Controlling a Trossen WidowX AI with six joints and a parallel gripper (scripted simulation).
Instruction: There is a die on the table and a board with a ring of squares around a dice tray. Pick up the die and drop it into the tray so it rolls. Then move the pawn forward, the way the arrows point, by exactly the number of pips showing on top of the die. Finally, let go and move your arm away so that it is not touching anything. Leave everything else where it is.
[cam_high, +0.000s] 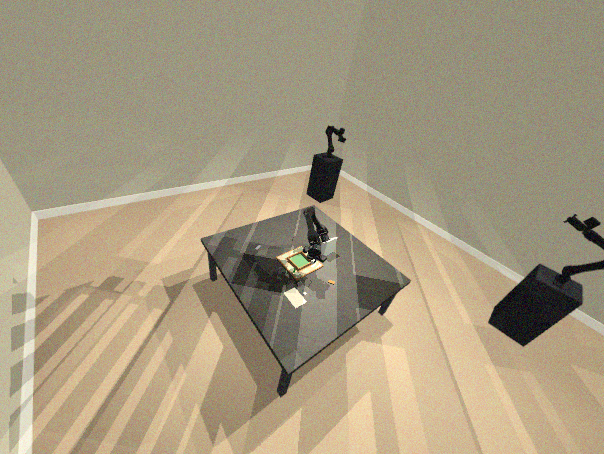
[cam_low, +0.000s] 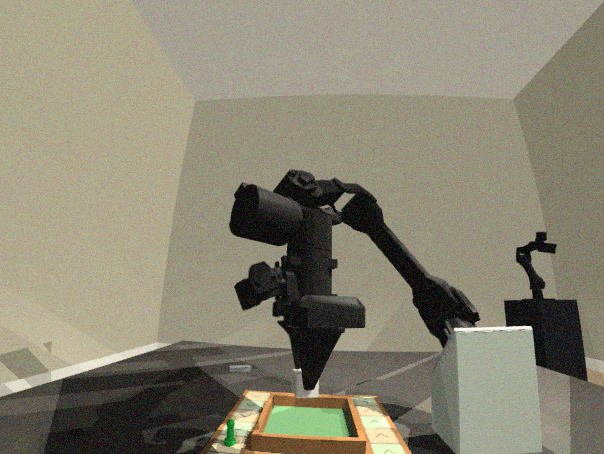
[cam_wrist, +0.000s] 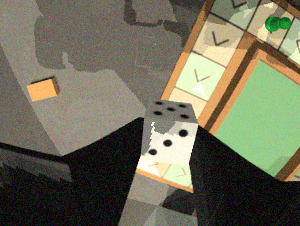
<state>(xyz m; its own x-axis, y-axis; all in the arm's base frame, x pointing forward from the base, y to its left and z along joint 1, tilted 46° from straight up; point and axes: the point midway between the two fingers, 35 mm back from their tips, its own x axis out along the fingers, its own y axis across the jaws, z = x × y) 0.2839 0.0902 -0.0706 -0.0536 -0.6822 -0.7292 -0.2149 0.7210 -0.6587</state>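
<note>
My gripper tip is now 100 mm short of the green pawn, 100 mm above it and 80 mm to the left of it. From my gripper tip the other things lie so: small orange block: 170 mm to the left, 120 mm below, 70 mm behind; then white die: right at my gripper tip; then white sheet: 250 mm ahead, 120 mm below, 100 mm to the left.
</note>
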